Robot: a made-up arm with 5 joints.
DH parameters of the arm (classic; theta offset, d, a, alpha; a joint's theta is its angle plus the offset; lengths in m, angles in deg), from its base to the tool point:
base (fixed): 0 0.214 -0.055 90
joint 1: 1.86 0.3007 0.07 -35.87
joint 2: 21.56 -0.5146 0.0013 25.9
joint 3: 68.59 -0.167 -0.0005 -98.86
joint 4: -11.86 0.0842 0.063 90
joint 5: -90 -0.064 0.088 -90
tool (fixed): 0 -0.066 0 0
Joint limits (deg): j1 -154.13..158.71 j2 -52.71..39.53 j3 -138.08..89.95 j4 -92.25..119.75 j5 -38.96..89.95
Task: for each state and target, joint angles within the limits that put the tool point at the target. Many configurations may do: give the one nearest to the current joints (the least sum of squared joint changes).
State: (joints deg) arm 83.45 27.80 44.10 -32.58 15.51
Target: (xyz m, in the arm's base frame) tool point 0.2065 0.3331 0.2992
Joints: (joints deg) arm 99.51 -0.04 32.97 -4.95 28.80
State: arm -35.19 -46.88 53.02 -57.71 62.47
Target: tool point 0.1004 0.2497 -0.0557
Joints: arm -4.04 -52.71 19.81 -45.03 40.60
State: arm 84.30 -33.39 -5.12 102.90 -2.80
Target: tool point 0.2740 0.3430 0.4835
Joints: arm 112.91 -41.98 0.90 91.41 42.75
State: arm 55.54 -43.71 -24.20 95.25 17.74
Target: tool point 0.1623 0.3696 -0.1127
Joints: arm 24.09 -42.35 -50.99 98.54 53.01
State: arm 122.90 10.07 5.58 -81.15 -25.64
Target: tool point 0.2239 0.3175 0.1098
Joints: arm 75.72 11.35 3.80 -81.76 -38.96
